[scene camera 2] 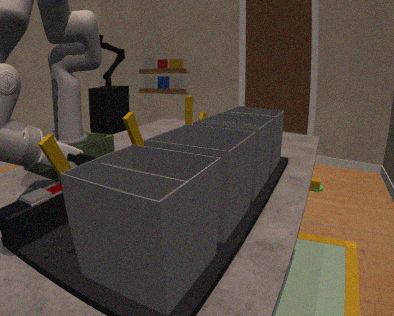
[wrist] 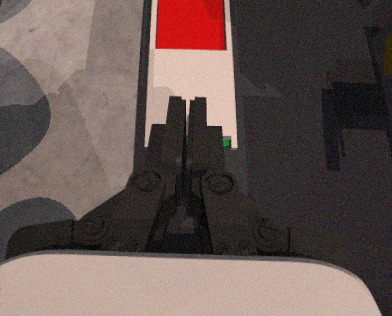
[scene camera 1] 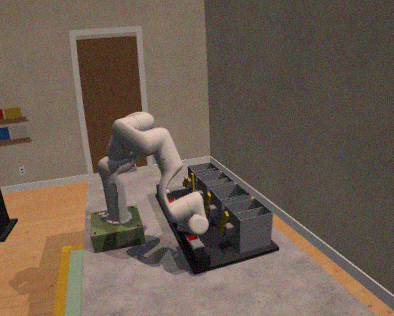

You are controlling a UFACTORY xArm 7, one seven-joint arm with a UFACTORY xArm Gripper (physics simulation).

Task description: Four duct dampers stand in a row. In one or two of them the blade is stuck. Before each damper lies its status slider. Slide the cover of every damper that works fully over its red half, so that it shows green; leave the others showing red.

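Frame: origin at the arm's base, x ahead, y left, z up, level; metres.
Seen in the pictures: gripper, fingertip midpoint: [wrist: 187,121]; arm's base, link origin: [scene camera 2: 69,139] [scene camera 1: 119,218].
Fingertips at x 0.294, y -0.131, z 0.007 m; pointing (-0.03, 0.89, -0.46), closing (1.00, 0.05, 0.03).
Observation:
Offsets run from my fingertips to a thing's top centre. "pt": to the spot under its first point.
In the wrist view my gripper [wrist: 187,121] is shut and empty, its tips over the near end of one slider's pale cover @(dy +0.021, dx +0.000, dz -0.008 m) [wrist: 192,75]; contact cannot be told. That slider's red half @(pt dy +0.068, dx -0.004, dz -0.016 m) [wrist: 190,27] shows beyond the cover, with a green sliver @(pt dy -0.004, dx +0.021, dz -0.016 m) [wrist: 226,143] at the near edge. The nearest slider in the scene views shows red @(dy -0.116, dx +0.012, dz -0.017 m) [scene camera 1: 192,237] [scene camera 2: 54,189] beside its grey cover @(dy -0.166, dx +0.016, dz -0.008 m) [scene camera 1: 197,243] [scene camera 2: 37,196]. Grey dampers @(pt dy -0.198, dx +0.252, dz +0.001 m) [scene camera 1: 253,234] [scene camera 2: 140,235] stand in a row. The nearest yellow lever @(dy -0.158, dx +0.135, dz +0.123 m) [scene camera 1: 224,223] [scene camera 2: 55,154] and second lever @(dy +0.027, dx +0.119, dz +0.124 m) [scene camera 1: 208,204] [scene camera 2: 133,129] lean; the third @(dy +0.238, dx +0.102, dz +0.132 m) [scene camera 1: 193,182] [scene camera 2: 188,110] stands upright. The fourth lever @(pt dy +0.314, dx +0.098, dz +0.072 m) [scene camera 2: 202,115] is mostly hidden.
Dampers and sliders share a black base @(pt dy -0.235, dx +0.159, dz -0.082 m) [scene camera 1: 235,260] [scene camera 2: 45,260]. The arm hides some sliders in scene camera 1. Another red patch @(pt dy +0.256, dx -0.017, dz -0.017 m) [scene camera 1: 171,201] shows beside the arm. The arm's green pedestal [scene camera 1: 117,235] stands left of the base, and a wall runs behind the dampers.

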